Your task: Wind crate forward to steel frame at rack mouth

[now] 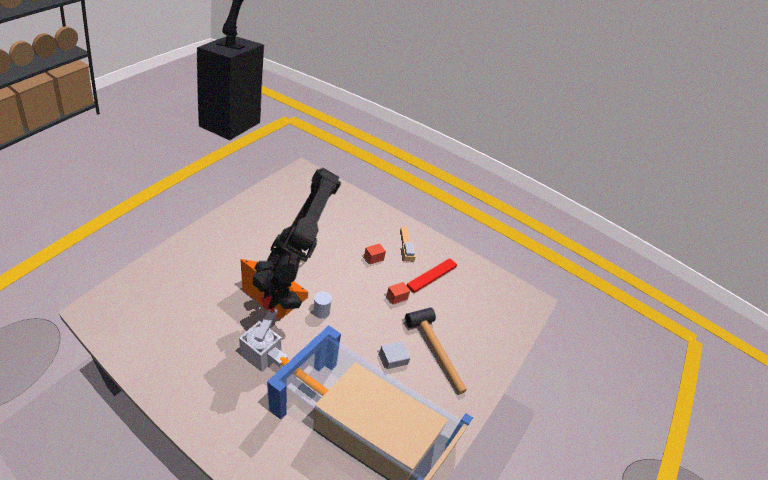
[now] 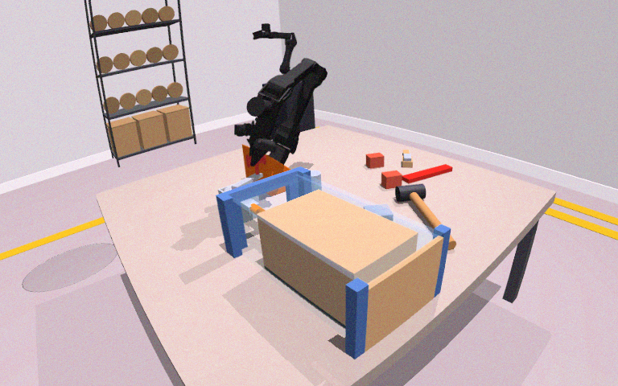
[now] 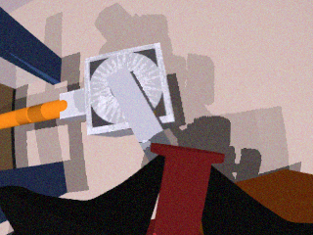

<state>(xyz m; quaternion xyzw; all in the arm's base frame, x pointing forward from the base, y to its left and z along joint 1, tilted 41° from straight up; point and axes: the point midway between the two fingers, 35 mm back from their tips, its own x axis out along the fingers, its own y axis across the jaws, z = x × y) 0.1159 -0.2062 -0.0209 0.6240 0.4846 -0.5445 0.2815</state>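
The grey hand winch lies 20 mm ahead of my gripper tip, 90 mm to the right of it and 100 mm below it. Round my gripper tip: red knob: 10 mm ahead, 20 mm to the left; blue steel frame: 190 mm ahead, 100 mm to the right, 30 mm below; winch handle: 20 mm ahead, 20 mm to the right, 30 mm below.
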